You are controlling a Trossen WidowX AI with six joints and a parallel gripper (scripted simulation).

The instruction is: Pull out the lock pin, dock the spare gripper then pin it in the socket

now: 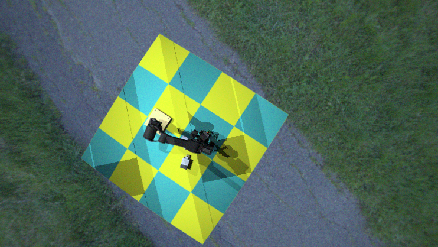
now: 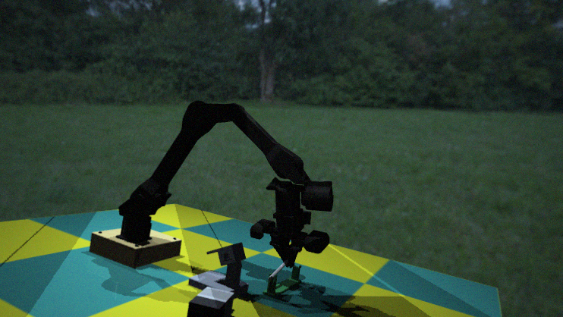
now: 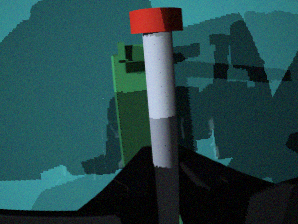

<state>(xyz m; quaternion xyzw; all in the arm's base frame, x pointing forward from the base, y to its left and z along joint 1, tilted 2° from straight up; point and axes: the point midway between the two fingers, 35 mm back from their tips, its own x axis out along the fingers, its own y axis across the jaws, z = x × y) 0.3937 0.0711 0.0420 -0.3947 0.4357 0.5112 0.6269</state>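
Right now my gripper tip is 2 cm to the left of the green cradle and 2 cm above it. The rest, counted from my gripper tip: socket 11 cm behind, 12 cm to the right; then spare gripper 6 cm behind, 25 cm to the right, 3 cm below.
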